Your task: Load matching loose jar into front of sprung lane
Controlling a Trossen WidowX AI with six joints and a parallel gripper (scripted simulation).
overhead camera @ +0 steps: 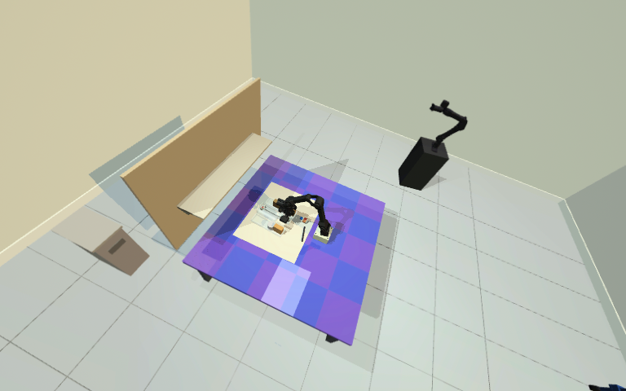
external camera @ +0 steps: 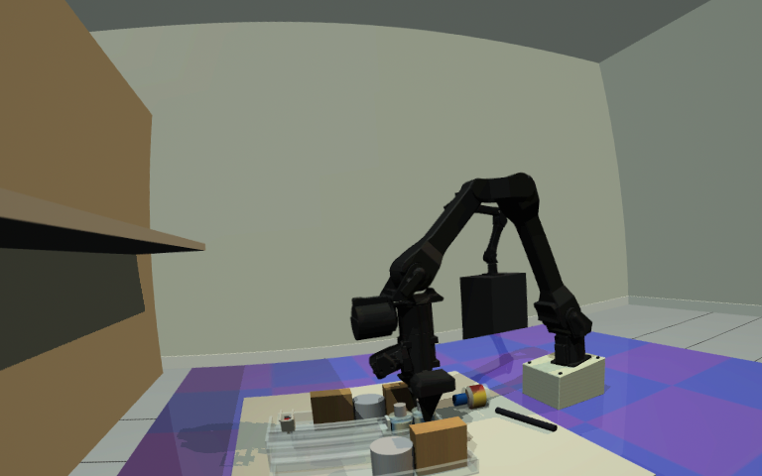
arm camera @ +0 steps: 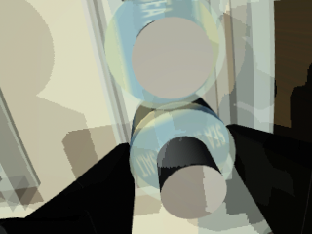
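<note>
Now: the clear lane rack 15 cm ahead of my gripper tip, 2 cm to the right of it and 2 cm below it. From my gripper tip the other things lie so: wooden shelf wall 60 cm ahead, 36 cm above, 12 cm to the right; then black rod 16 cm behind, 9 cm to the left, 3 cm below.
</note>
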